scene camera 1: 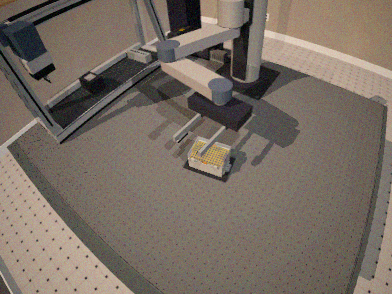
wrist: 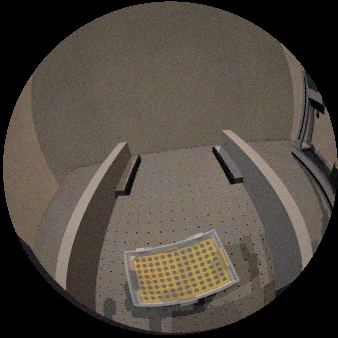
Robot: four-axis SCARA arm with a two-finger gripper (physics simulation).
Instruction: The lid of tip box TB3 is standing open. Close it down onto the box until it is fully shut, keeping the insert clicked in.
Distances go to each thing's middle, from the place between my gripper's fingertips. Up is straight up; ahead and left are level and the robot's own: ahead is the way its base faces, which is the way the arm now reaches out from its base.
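Scene:
There is the tip box TB3 (scene camera 1: 221, 174), and it sits 14 cm below my hand, 9 cm behind it and 2 cm to the left of it.

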